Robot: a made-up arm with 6 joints.
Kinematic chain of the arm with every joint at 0, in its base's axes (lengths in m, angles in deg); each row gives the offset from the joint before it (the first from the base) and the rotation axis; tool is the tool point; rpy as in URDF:
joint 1: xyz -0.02 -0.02 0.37 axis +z
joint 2: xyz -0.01 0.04 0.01 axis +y
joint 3: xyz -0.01 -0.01 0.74 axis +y
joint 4: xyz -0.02 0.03 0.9 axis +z
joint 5: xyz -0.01 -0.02 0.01 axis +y
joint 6: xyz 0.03 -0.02 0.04 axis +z
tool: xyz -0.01 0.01 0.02 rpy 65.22 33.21 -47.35
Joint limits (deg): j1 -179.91..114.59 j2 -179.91..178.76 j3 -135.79..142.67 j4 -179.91..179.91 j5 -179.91..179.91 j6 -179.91..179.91
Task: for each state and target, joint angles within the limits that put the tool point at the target. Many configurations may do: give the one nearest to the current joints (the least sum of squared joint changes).
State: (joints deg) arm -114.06 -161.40 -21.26 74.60 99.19 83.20
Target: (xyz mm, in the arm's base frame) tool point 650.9 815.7 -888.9
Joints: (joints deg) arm -123.47 -138.69 -4.62 75.28 72.25 80.28
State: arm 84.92 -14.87 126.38 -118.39 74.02 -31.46
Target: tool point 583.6 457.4 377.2
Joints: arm 36.76 17.67 128.17 -115.52 70.35 -31.13
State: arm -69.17 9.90 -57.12 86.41 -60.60 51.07
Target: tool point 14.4 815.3 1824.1
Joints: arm -91.41 -15.23 -26.35 89.34 -50.04 51.96
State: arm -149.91 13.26 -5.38 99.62 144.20 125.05
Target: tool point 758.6 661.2 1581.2
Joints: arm -134.69 -32.85 -15.62 99.42 141.86 123.65
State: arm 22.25 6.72 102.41 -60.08 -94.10 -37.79
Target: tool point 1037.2 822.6 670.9
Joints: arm 34.03 39.25 73.32 -59.25 -89.29 -39.12
